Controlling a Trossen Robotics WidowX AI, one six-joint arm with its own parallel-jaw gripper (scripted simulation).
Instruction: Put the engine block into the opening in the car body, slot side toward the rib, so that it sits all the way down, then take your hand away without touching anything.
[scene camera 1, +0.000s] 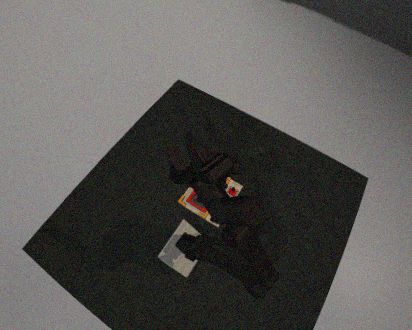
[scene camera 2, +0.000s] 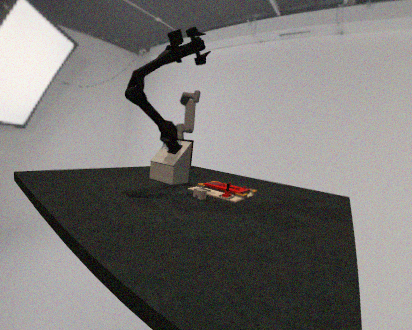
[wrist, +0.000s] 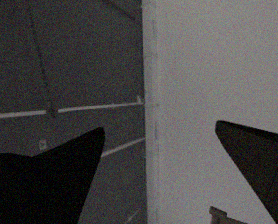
My gripper (scene camera 1: 176, 137) is open, holding nothing.
My gripper also shows in the wrist view (wrist: 159, 129).
